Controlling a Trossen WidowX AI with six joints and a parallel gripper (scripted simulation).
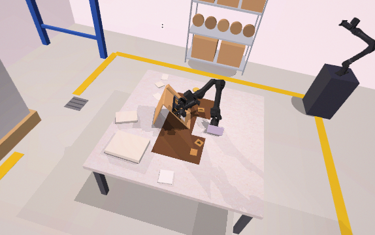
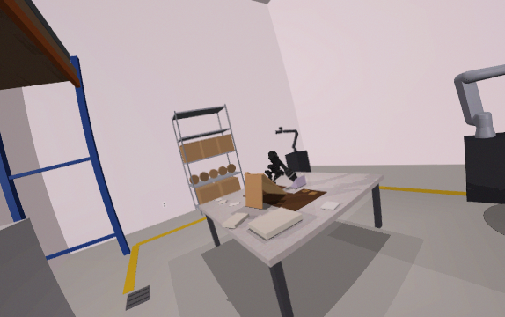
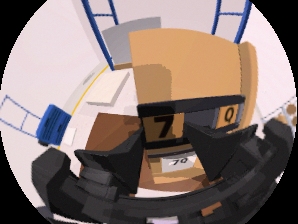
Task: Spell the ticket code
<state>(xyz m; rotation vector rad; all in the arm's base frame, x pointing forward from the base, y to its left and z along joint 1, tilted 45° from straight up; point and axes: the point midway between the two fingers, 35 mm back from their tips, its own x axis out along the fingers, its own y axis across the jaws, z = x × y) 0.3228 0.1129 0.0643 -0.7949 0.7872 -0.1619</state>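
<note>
Now: the ticket 8 cm below my gripper tip, 6 cm behind it and 4 cm to the right of it. Round my gripper tip: tan letter tile: right at my gripper tip; then cream box: 33 cm to the left, 29 cm ahead, 15 cm below; then brown mat: 17 cm below, 14 cm behind, 5 cm to the right.
</note>
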